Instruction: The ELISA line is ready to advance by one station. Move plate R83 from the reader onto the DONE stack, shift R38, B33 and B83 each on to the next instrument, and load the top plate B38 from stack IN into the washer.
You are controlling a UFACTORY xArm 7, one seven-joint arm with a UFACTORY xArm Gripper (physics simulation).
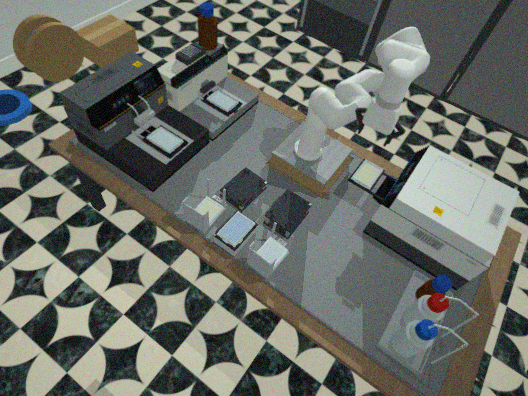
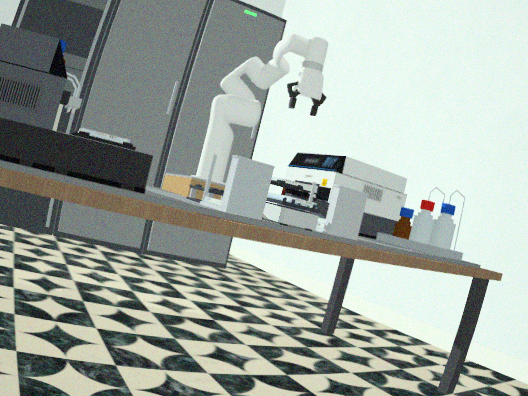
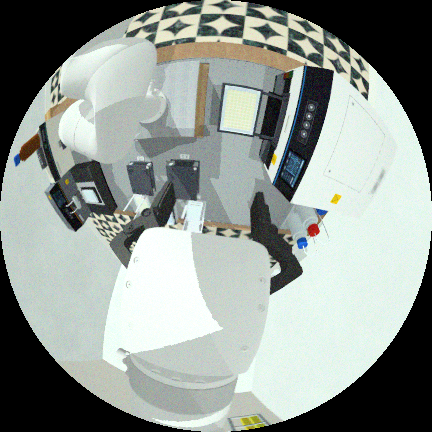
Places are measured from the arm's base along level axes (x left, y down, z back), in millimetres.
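Pixels of known places: gripper, fingertip midpoint: (image 1: 372, 137) (image 2: 302, 112) (image 3: 212, 194); arm's base, origin of the base link: (image 1: 307, 150) (image 3: 148, 105).
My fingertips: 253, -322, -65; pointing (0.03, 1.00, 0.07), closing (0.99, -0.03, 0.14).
Note:
Ahead of a thing's pixels: the offset from my fingertips to its top centre, as dx, dy, dz. "pt": to the spot under its first point.
My gripper (image 1: 374, 136) (image 2: 302, 110) (image 3: 212, 194) is open and empty, high above the table. A pale yellow plate {+25, +246, +85} (image 1: 367, 174) (image 3: 240, 110) lies on the tray sticking out of the white boxy instrument {+330, +113, +118} (image 1: 452, 187) (image 3: 357, 145). A white plate {-683, +273, -374} (image 1: 165, 139) (image 3: 91, 194) sits on the dark instrument with tubes. Another white plate {-722, +303, -3} (image 1: 223, 100) sits on the beige instrument. At the front, a yellowish plate {-348, +361, -462} (image 1: 209, 209) is in one clear-walled holder, a bluish plate {-195, +314, -448} (image 1: 236, 230) lies in the middle, and a white plate {-45, +348, -426} (image 1: 271, 251) is in the other holder. Plate labels are not readable.
Two dark square blocks {pt -318, +342, -280} (image 1: 243, 187) {pt -106, +324, -253} (image 1: 287, 212) stand between the front holders and the arm's base. Bottles with a red cap (image 1: 438, 302) (image 2: 427, 205) and blue caps stand in a tray at the right front. A brown bottle {pt -878, +61, +54} (image 1: 207, 31) stands on the beige instrument.

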